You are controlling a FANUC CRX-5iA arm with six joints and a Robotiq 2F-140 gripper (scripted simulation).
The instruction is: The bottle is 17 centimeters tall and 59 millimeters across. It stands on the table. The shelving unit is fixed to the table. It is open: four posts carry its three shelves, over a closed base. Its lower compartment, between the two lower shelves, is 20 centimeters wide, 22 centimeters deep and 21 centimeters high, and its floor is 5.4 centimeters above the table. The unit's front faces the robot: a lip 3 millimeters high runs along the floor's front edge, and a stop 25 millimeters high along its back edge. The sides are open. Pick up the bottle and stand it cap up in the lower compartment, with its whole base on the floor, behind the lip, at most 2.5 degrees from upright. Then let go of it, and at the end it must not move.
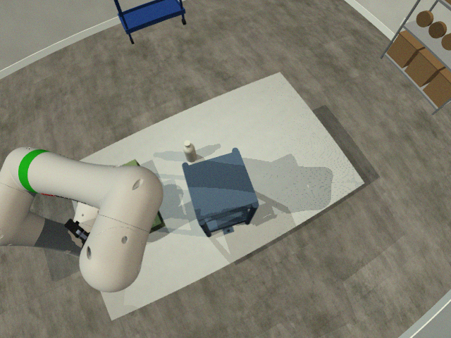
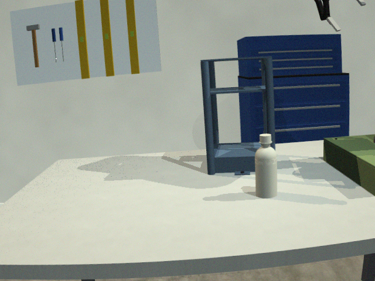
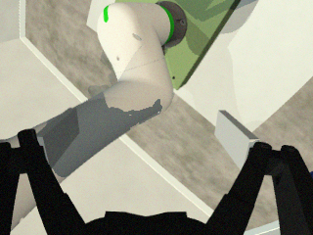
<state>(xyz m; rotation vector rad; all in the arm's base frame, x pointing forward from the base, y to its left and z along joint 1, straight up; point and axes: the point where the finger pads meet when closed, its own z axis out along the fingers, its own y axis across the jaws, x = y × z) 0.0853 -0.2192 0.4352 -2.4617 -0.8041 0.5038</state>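
Now: hand 41 cm to the right of the bottle, 41 cm above it and 38 cm short of it. Also, from my hand: shelving unit: 43 cm ahead, 33 cm below, 9 cm to the left.
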